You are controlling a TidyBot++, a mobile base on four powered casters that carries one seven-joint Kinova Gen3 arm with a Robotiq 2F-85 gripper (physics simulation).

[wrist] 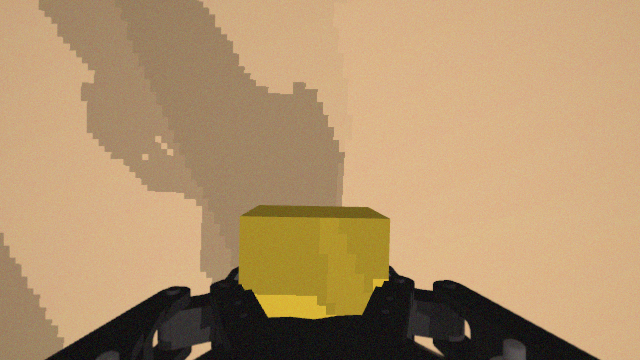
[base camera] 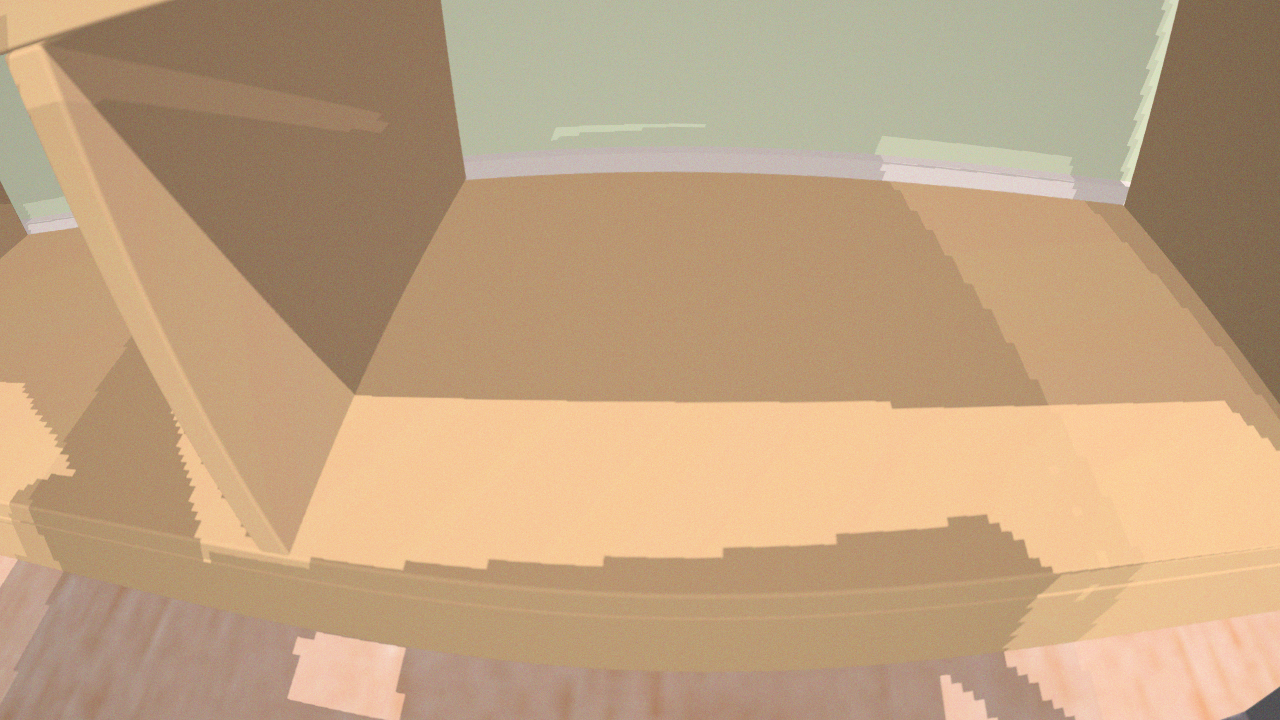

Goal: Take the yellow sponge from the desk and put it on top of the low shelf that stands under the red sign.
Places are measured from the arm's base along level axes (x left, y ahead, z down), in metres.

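Pixels of known places: gripper, fingertip midpoint: (wrist: 312, 273).
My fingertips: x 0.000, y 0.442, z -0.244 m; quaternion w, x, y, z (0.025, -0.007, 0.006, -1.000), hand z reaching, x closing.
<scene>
For each thing: its top centre in the pictures, then the offset to it from my fingertips. "pt": a spot on its surface instead. Level surfaces: height alone.
- yellow sponge, top centre: (wrist: 312, 340) dy -0.011, dx +0.001, dz -0.047 m
- light wooden surface, surface height: dz +0.030 m
- upright wooden divider, surface spot: (base camera: 192, 331) pt dy -0.139, dx +0.160, dz +0.437 m
- wood floor, surface height: dz +0.640 m
The yellow sponge (wrist: 314, 255) is a block held between the two black fingers of my gripper (wrist: 312, 273), low in the middle of the wrist view. My gripper is shut on it. Beneath them is a light wooden surface (wrist: 480, 150), which looks like the shelf's top, with the arm's shadow across its left half. The gap between sponge and surface is hard to judge. In the base camera view the low wooden shelf (base camera: 662, 640) stands close in front, with open compartments. The sponge, the gripper and the red sign do not show in that view.
An upright wooden divider (base camera: 192, 331) stands at the left of the shelf, and a side panel (base camera: 1226, 134) at the right. A pale green wall (base camera: 760, 71) with a light baseboard is behind. A wood floor (base camera: 537, 685) lies along the shelf's front edge.
</scene>
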